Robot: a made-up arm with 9 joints.
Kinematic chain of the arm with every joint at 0, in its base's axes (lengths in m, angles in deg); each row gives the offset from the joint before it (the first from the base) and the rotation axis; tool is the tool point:
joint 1: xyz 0 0 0.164 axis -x
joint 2: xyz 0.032 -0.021 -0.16 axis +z
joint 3: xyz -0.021 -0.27 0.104 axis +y
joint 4: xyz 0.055 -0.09 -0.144 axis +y
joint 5: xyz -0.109 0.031 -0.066 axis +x
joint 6: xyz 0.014 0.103 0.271 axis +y
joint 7: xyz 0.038 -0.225 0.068 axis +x
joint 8: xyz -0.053 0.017 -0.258 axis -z
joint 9: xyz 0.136 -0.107 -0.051 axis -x
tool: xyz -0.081 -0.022 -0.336
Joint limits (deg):
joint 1: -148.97..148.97
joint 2: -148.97..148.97
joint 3: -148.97..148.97
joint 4: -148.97..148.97
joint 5: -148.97..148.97
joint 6: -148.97..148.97
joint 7: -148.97..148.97
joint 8: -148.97..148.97
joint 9: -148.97..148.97
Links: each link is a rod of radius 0.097 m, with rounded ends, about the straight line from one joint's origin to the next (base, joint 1, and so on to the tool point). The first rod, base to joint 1, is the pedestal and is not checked.
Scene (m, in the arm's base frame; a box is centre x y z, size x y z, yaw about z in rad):
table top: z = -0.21
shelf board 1: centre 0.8 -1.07 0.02 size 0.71 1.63 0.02 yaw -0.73
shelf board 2: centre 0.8 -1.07 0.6 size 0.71 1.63 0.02 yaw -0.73
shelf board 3: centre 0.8 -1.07 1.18 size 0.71 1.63 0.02 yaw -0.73
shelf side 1: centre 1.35 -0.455 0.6 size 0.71 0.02 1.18 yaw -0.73
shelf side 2: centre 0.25 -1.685 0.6 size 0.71 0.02 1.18 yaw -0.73
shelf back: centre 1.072 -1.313 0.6 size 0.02 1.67 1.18 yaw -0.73
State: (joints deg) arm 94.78 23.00 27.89 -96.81 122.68 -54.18 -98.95 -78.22 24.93
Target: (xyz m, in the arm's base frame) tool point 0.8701 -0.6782 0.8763
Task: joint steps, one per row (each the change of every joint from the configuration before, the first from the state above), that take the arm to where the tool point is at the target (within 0.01 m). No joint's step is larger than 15 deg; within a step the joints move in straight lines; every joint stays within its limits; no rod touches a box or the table.
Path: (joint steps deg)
1: 3.91 -7.58 4.68 -0.45 3.19 6.38 13.29 -5.60 -1.52
2: 3.90 -7.57 4.67 -0.46 3.20 6.38 13.29 -5.60 -1.53
3: 3.91 -7.58 4.68 -0.45 3.19 6.37 13.30 -5.60 -1.52
4: 3.17 -7.56 3.65 3.21 -9.31 -1.94 -7.19 1.94 4.26
5: 3.16 -7.57 3.64 3.21 -9.32 -1.94 -7.18 1.93 4.26
6: -3.62 10.09 -6.17 0.08 -1.57 -5.50 -12.42 6.06 -0.09
7: -3.62 10.08 -6.17 0.09 -1.56 -5.49 -12.43 6.07 -0.08
8: -3.63 10.09 -6.16 0.08 -1.56 -5.49 -12.42 6.06 -0.09

